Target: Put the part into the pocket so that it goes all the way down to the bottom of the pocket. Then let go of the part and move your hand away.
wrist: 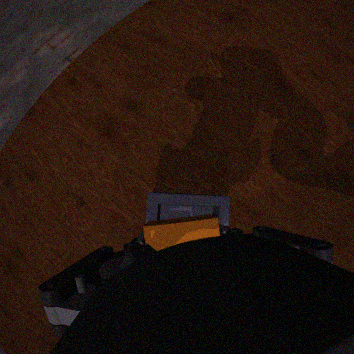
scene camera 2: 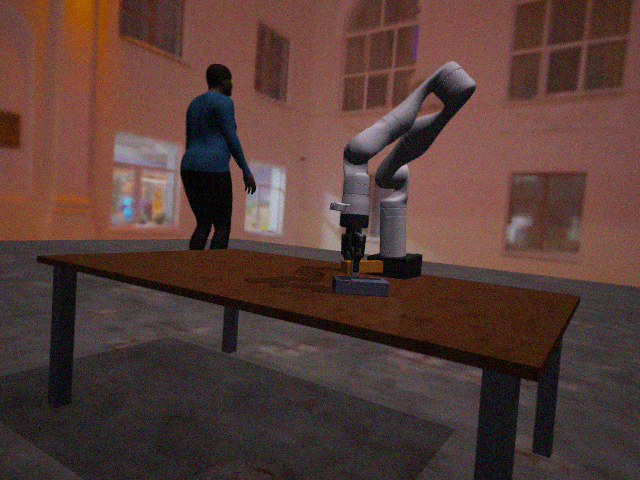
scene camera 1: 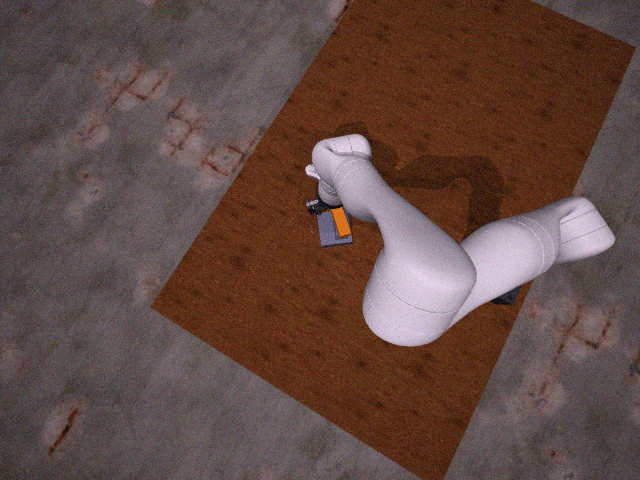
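Pixels of known places: gripper, fingertip midpoint: (wrist: 180, 236) (scene camera 2: 350, 273) (scene camera 1: 329, 209); arm's base at its link origin: (scene camera 2: 392, 255).
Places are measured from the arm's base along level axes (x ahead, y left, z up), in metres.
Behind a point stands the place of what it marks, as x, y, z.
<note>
The part is an orange block (scene camera 1: 340, 222) @(0.398, 0.139, 0.012) (scene camera 2: 370, 266) @(0.404, 0.149, -0.001) (wrist: 182, 232) @(0.455, 0.106, 0.010). My gripper (scene camera 2: 355, 268) @(0.447, 0.116, -0.021) is shut on it. The block is above the blue-grey pocket block (scene camera 1: 326, 233) @(0.418, 0.176, -0.036) (scene camera 2: 360, 286) @(0.461, 0.157, -0.049) (wrist: 154, 202) @(0.489, 0.112, -0.035), over one side of it, and looks turned a little relative to its edges in the wrist view. Part of the pocket's recess shows beside the orange block in the wrist view. The underside of the orange block and most of the recess are hidden. In scene camera 1 the arm covers much of the gripper.
The pocket block stands on the brown wooden table (scene camera 1: 289, 320) @(0.370, 0.435, -0.072) (scene camera 2: 170, 268) @(0.610, -0.446, -0.072). The arm's dark base (scene camera 2: 408, 265) @(0.039, 0.083, -0.024) stands behind it in scene camera 2. A person in a blue top (scene camera 2: 209, 129) is beyond the table. The arm's shadow falls on the table top.
</note>
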